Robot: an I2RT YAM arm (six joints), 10 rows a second.
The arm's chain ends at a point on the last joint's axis. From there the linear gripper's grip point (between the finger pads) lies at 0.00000 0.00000 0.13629 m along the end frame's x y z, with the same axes.
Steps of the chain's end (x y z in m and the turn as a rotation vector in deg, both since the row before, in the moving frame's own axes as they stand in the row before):
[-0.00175, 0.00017, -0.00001, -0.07, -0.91, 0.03]
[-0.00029, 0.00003, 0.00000, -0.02, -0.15, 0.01]
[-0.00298, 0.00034, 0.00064, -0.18, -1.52, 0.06]
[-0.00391, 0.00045, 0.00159, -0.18, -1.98, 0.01]
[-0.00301, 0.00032, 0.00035, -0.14, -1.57, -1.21]
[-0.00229, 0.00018, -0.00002, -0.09, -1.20, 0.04]
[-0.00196, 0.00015, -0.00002, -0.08, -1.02, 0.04]
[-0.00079, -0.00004, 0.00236, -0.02, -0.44, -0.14]
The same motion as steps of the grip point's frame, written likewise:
[-0.00391, 0.00034, -0.00003, -0.07, -0.91, 0.03]
[-0.00065, 0.00008, 0.00000, -0.02, -0.15, 0.01]
[-0.00660, 0.00077, 0.00059, -0.18, -1.52, 0.06]
[-0.00862, 0.00088, 0.00151, -0.18, -1.98, 0.01]
[-0.00674, 0.00069, 0.00030, -0.14, -1.57, -1.21]
[-0.00514, 0.00039, -0.00005, -0.09, -1.20, 0.04]
[-0.00439, 0.00034, -0.00004, -0.08, -1.02, 0.04]
[-0.00184, 0.00001, 0.00236, -0.02, -0.44, -0.14]

